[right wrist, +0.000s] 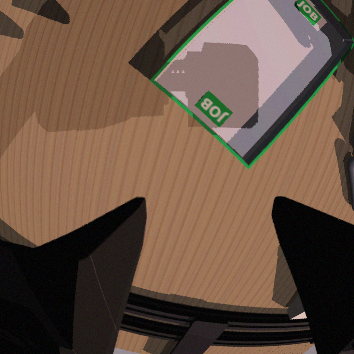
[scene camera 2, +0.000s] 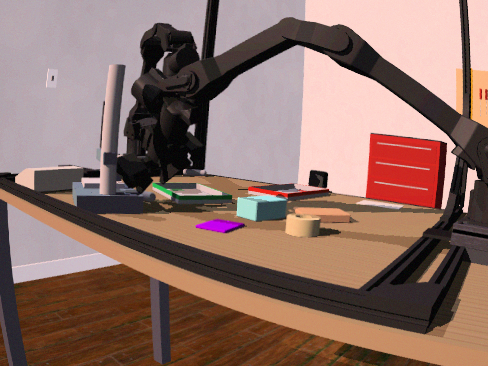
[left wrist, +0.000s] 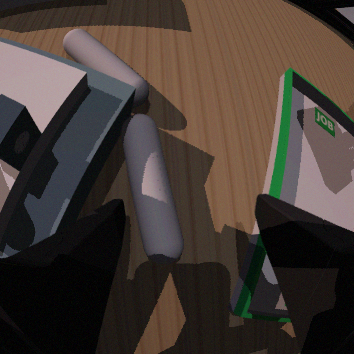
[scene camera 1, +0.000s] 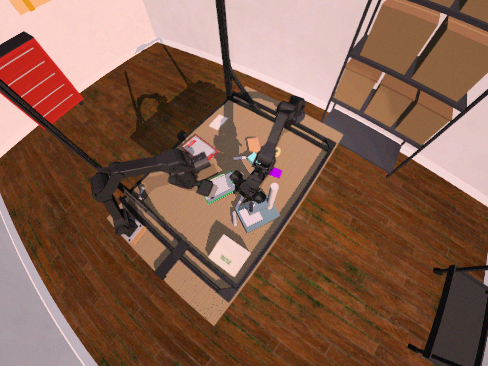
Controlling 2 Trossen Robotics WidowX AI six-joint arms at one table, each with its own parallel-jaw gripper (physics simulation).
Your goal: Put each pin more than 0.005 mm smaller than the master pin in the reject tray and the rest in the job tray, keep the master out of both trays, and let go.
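Frame: origin at the left arm's base, x ahead, y left, z up, level; millimetres.
Where they show: left gripper, fingertip midpoint: point(scene camera 2: 150, 188) point(left wrist: 190, 206) point(scene camera 1: 238, 198); right gripper, fingertip midpoint: point(right wrist: 211, 206) point(scene camera 1: 195, 190); right arm's base at its link origin: point(scene camera 1: 129, 228).
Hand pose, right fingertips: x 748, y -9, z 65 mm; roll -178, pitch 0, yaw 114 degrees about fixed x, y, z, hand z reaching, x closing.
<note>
Things, the pixels of their centre, and the offset from my right fingertips. "spot": a spot on its surface instead.
- third pin at the middle of its body: point(scene camera 1: 239, 158) dz -105, dx -301, dy -24 mm
- green-rimmed job tray at the middle of its body: point(left wrist: 326, 195) point(right wrist: 269, 51) point(scene camera 2: 188, 192) point(scene camera 1: 220, 186) dz -106, dx -112, dy +22 mm
- red-rimmed reject tray at the middle of its body: point(scene camera 2: 290, 191) point(scene camera 1: 199, 149) dz -106, dx -190, dy -232 mm
- tall pale column at the middle of its body: point(scene camera 2: 110, 128) point(scene camera 1: 271, 197) dz +26, dx -191, dy +273 mm
- beige box at a spot on its surface: point(scene camera 1: 229, 255) spot: dz -69, dx +92, dy +297 mm
- purple square at a spot on its surface: point(scene camera 2: 220, 225) point(scene camera 1: 276, 172) spot: dz -110, dx -371, dy +174 mm
- cyan block at the middle of its body: point(scene camera 2: 262, 207) point(scene camera 1: 255, 160) dz -98, dx -343, dy +51 mm
- orange block at the middle of its body: point(scene camera 2: 321, 215) point(scene camera 1: 253, 145) dz -107, dx -416, dy -28 mm
- tape roll at the middle of its body: point(scene camera 2: 303, 225) dz -102, dx -462, dy +92 mm
Two grey pins lie on the table in the left wrist view: one pin point(left wrist: 102, 62) touches or nearly touches the gauge base corner, another pin point(left wrist: 155, 200) point(scene camera 1: 234, 218) lies beside the base. A third pin point(scene camera 1: 240, 158) lies near the cyan block. I cannot tell which is the master. The green-rimmed job tray point(left wrist: 283, 150) point(right wrist: 200, 120) point(scene camera 2: 200, 199) is mid-table; the red-rimmed reject tray point(scene camera 1: 211, 156) point(scene camera 2: 287, 195) is beyond it. My left gripper point(left wrist: 190, 206) is open and empty above the nearer pin, its fingertips on either side in the wrist view. My right gripper point(right wrist: 211, 206) is open and empty beside the job tray.
A blue-grey gauge base point(scene camera 1: 268, 216) point(scene camera 2: 110, 203) carries a tall pale column point(scene camera 1: 273, 196) point(scene camera 2: 112, 130). A beige box point(scene camera 1: 229, 255), purple square point(scene camera 1: 275, 172) point(scene camera 2: 220, 225), cyan block point(scene camera 1: 252, 158) point(scene camera 2: 261, 208), orange block point(scene camera 1: 253, 144) point(scene camera 2: 322, 215) and tape roll point(scene camera 2: 302, 227) stand around.
</note>
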